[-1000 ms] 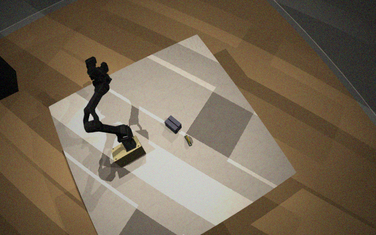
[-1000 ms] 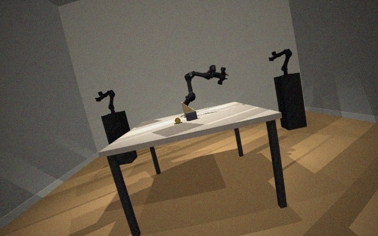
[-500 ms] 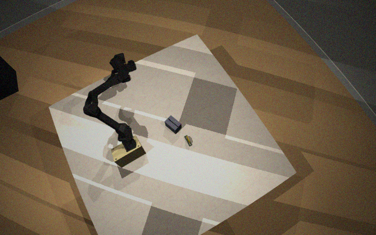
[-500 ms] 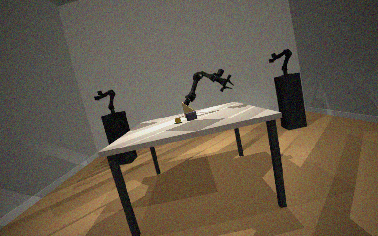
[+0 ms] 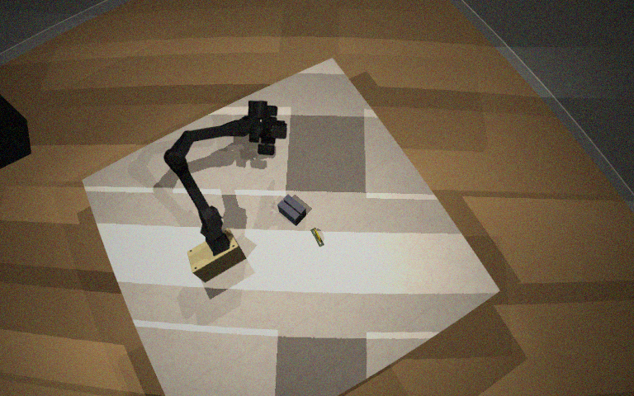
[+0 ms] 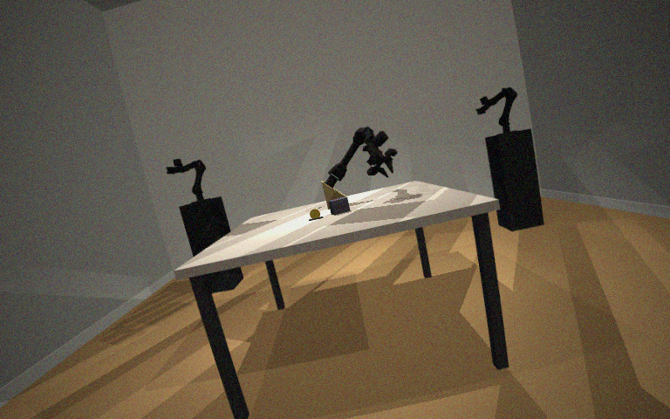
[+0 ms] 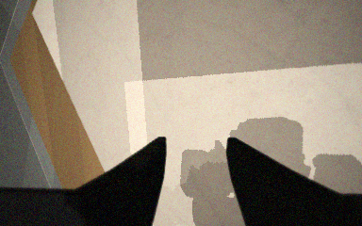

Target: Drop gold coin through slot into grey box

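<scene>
Right now my gripper tip is 20 mm past the gold coin, 430 mm to the left of it and 120 mm above it.
</scene>
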